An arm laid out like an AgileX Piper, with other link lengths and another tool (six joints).
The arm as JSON. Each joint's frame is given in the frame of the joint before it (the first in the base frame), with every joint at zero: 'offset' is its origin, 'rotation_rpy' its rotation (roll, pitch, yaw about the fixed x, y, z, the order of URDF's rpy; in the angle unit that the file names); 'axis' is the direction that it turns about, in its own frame. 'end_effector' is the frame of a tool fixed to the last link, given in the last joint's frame.
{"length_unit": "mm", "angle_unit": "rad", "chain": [
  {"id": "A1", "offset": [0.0, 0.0, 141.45], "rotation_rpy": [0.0, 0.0, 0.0], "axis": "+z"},
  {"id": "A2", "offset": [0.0, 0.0, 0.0], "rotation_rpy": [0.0, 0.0, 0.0], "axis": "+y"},
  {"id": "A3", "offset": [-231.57, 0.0, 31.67], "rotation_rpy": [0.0, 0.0, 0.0], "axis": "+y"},
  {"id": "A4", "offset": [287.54, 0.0, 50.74], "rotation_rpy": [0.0, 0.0, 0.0], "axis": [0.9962, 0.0, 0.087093]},
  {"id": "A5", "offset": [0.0, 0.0, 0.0], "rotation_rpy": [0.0, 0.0, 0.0], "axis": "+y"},
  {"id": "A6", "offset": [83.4, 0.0, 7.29], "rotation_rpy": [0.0, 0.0, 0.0], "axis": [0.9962, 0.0, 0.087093]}
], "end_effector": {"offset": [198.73, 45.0, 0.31], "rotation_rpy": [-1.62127, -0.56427, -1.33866]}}
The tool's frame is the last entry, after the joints.
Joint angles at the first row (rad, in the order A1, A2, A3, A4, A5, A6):
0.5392 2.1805 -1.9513 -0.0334 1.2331 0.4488
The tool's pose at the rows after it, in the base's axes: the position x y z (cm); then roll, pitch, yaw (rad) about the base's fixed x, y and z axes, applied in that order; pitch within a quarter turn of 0, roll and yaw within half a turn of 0:
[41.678 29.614 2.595 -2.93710 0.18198 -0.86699]
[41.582 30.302 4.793 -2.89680 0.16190 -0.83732]
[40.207 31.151 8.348 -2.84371 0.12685 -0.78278]
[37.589 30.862 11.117 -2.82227 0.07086 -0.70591]
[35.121 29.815 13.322 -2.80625 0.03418 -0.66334]
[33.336 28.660 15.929 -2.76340 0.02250 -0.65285]
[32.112 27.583 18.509 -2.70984 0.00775 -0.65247]
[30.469 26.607 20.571 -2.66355 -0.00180 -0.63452]
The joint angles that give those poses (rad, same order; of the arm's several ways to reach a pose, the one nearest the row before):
0.5413 2.1682 -1.9496 -0.0334 1.2331 0.4488
0.5603 2.1211 -1.9452 -0.0461 1.2331 0.4464
0.6015 2.0117 -1.8925 -0.0700 1.2317 0.4420
0.6502 1.8694 -1.7840 -0.1121 1.2310 0.4151
0.6809 1.7286 -1.6722 -0.1399 1.2350 0.4023
0.6860 1.5937 -1.5864 -0.1396 1.2391 0.3971
0.6860 1.4758 -1.5255 -0.1417 1.2405 0.3971
0.6860 1.3609 -1.4625 -0.1310 1.2428 0.3783

